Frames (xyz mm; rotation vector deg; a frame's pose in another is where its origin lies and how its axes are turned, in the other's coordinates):
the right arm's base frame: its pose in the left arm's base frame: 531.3 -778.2 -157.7 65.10 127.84 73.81
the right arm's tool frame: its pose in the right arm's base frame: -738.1 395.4 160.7 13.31 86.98 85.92
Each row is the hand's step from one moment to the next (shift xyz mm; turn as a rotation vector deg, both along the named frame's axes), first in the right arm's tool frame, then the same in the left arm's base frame.
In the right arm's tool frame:
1: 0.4 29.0 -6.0 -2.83 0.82 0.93
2: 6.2 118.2 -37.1 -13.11 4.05 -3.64
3: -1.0 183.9 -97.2 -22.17 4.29 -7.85
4: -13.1 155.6 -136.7 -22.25 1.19 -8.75
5: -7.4 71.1 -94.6 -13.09 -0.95 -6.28
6: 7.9 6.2 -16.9 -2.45 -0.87 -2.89
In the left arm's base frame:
1: 27.0 0.4 -12.1 -0.30 2.33 -2.01
2: 111.9 -11.5 -52.4 -1.17 4.06 -13.55
3: 170.0 -46.4 -110.5 -4.34 4.92 -22.99
4: 139.2 -79.7 -131.7 -7.25 3.59 -22.53
5: 63.0 -63.1 -78.1 -5.80 0.82 -13.32
6: 8.7 -17.0 -4.6 -1.73 -1.44 -3.17

